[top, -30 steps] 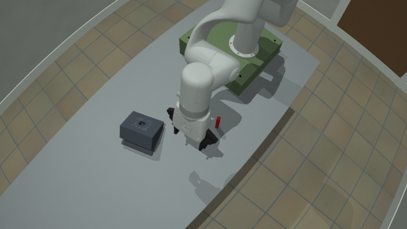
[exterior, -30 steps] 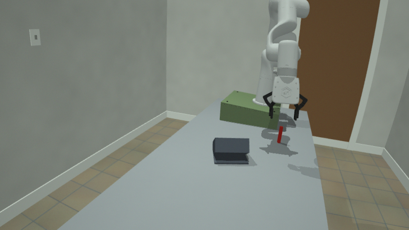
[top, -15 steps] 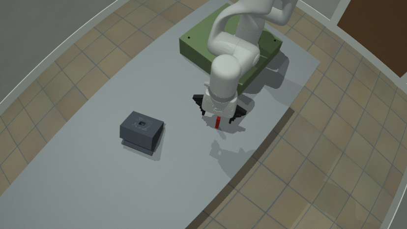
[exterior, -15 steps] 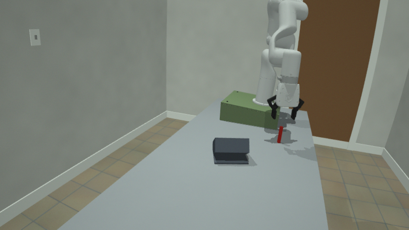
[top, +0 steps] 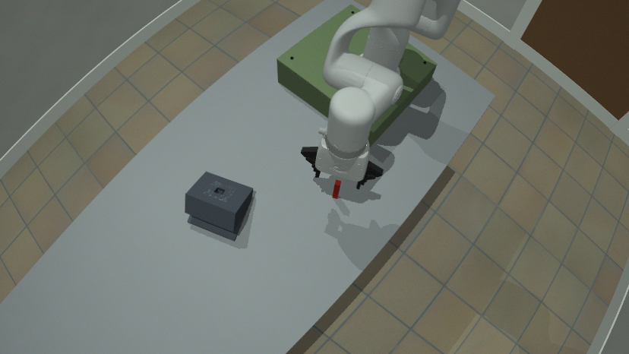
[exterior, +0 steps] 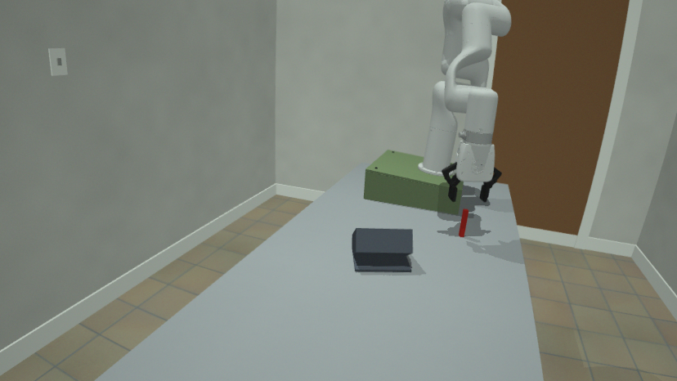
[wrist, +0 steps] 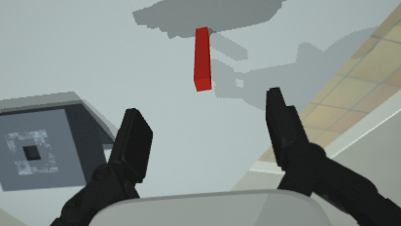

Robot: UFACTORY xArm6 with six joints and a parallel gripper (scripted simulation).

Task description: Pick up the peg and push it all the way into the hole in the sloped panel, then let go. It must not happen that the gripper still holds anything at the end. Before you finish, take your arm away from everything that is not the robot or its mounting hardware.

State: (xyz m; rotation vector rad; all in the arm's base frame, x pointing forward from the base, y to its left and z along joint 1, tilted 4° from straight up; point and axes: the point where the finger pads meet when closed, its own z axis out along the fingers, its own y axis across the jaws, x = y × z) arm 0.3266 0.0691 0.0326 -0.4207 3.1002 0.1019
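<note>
Right now my hand is 80 mm above the red peg.
</note>
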